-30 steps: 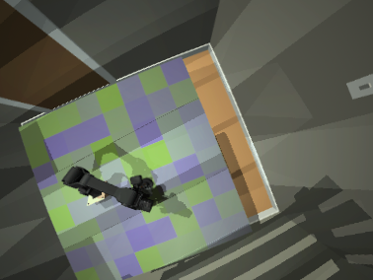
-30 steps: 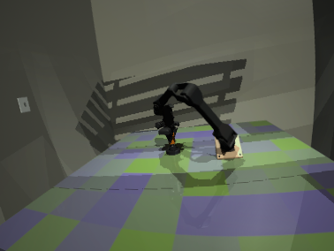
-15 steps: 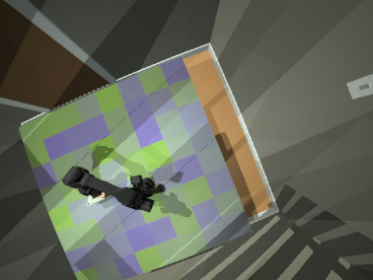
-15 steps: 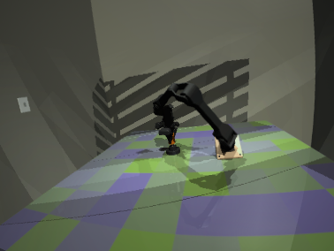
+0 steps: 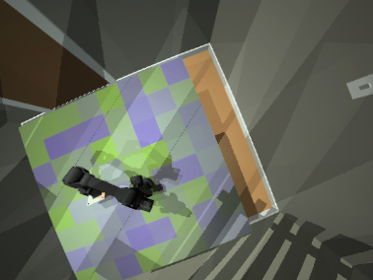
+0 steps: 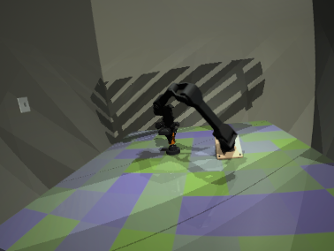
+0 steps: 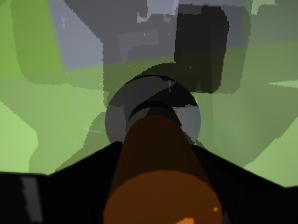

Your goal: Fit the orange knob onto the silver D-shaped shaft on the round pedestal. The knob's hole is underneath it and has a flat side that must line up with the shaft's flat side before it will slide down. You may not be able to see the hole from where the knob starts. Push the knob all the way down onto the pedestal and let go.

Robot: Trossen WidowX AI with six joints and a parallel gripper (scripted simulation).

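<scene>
Right now the orange knob is 3 cm above my gripper tip. The rest, counted from my gripper tip: round dark pedestal 4 cm below.
</scene>
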